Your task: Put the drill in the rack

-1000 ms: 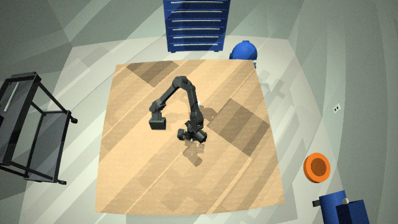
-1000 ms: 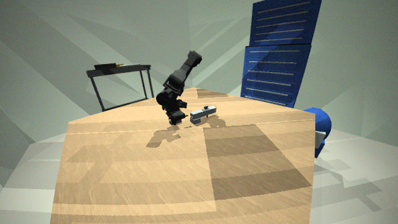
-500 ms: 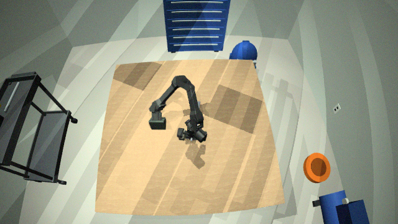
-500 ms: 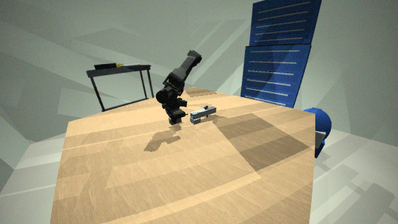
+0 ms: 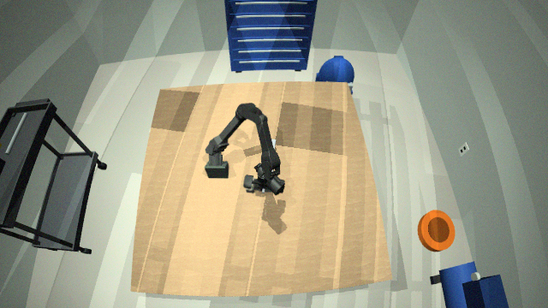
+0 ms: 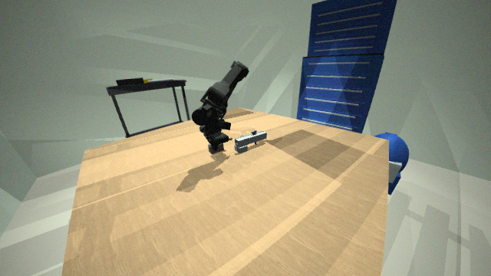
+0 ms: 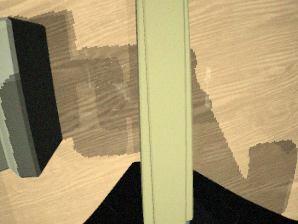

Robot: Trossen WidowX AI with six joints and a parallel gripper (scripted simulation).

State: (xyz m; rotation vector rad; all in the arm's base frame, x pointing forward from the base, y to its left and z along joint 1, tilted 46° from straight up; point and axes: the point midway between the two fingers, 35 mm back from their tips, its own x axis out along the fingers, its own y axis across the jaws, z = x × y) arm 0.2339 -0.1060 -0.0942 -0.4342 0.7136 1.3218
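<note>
My gripper tip is now 40 mm to the right of the drill, 30 mm below it and 10 mm short of it. Round my gripper tip: rack 60 mm behind, 50 mm to the left, 30 mm below; then key 220 mm to the left, 50 mm ahead; then light grey block 190 mm to the left, 50 mm ahead, 10 mm below.
</note>
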